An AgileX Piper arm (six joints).
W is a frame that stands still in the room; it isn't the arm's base.
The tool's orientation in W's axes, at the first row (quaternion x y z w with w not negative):
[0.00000 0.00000 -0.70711 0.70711]
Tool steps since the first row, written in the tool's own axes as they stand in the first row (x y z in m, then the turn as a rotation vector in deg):
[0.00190 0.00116 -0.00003 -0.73 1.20 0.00]
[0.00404 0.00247 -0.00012 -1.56 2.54 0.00]
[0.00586 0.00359 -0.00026 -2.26 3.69 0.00]
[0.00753 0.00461 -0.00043 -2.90 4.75 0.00]
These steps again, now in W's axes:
[0.00116 -0.00190 -0.00003 1.20 0.73 0.00]
[0.00247 -0.00404 -0.00012 2.54 1.56 0.00]
[0.00359 -0.00586 -0.00026 3.69 2.26 0.00]
[0.00461 -0.00753 -0.00043 4.75 2.90 0.00]

